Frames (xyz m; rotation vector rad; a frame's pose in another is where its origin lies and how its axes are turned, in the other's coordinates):
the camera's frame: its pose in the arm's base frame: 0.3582 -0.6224 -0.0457 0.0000 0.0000 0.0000
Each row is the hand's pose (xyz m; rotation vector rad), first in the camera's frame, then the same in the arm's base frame.
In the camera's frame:
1: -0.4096 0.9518 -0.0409 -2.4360 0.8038 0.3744
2: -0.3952 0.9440 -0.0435 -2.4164 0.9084 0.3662
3: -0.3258 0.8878 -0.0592 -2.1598 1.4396 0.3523
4: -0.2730 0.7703 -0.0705 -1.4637 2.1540 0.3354
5: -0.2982 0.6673 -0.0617 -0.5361 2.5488 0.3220
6: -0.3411 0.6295 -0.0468 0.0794 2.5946 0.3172
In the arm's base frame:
1: -0.0514 0.3294 -0.0866 -2.4360 0.8038 0.3744
2: -0.0370 0.3216 -0.0892 -2.4164 0.9084 0.3662
3: 0.0324 0.2654 -0.1049 -2.1598 1.4396 0.3523
4: 0.0852 0.1479 -0.1162 -1.4637 2.1540 0.3354
5: 0.0600 0.0449 -0.1074 -0.5361 2.5488 0.3220
6: 0.0171 0.0071 -0.0925 0.0794 2.5946 0.3172

